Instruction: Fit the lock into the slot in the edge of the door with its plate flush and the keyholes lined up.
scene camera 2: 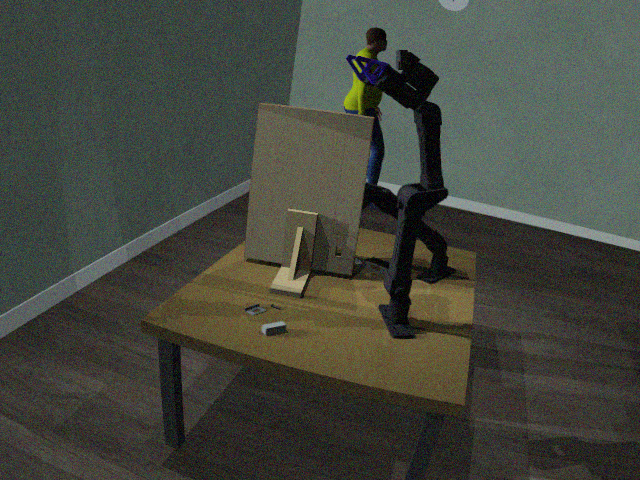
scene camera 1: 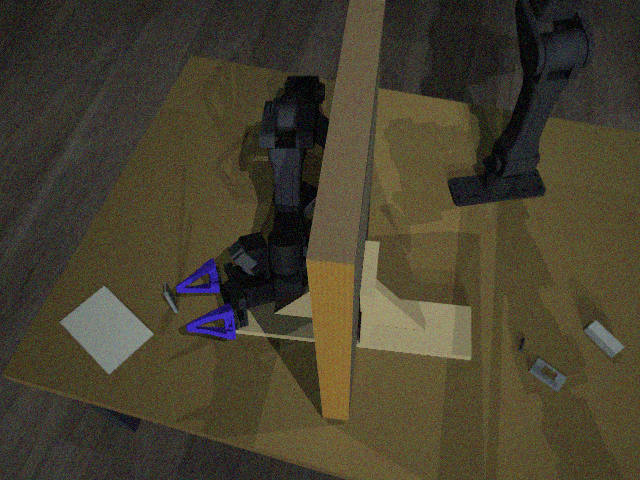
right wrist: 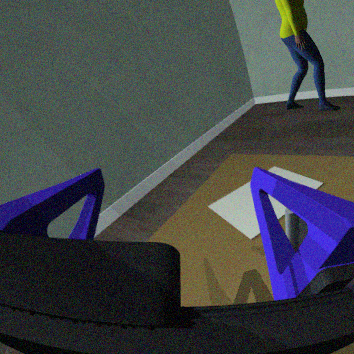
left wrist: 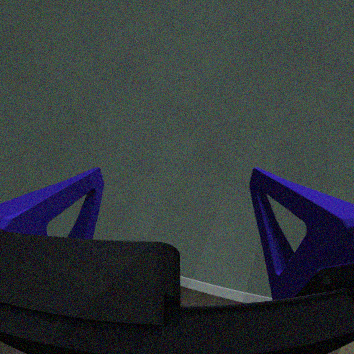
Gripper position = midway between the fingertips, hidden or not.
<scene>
My left gripper point(scene camera 2: 351, 57) is open, holding nothing. My right gripper point(scene camera 1: 181, 307) is open and holds nothing. Also in view: a white sheet point(scene camera 1: 103, 325). I also see a wooden door point(scene camera 1: 335, 254).
The white sheet also shows in the right wrist view point(right wrist: 237, 208). My left gripper shows as well in the left wrist view point(left wrist: 176, 175). My right gripper is seen too in the right wrist view point(right wrist: 176, 175). Scene camera 2 misses the white sheet, which is hidden by a pale stand. The left wrist view misses the white sheet: it is out of frame.
</scene>
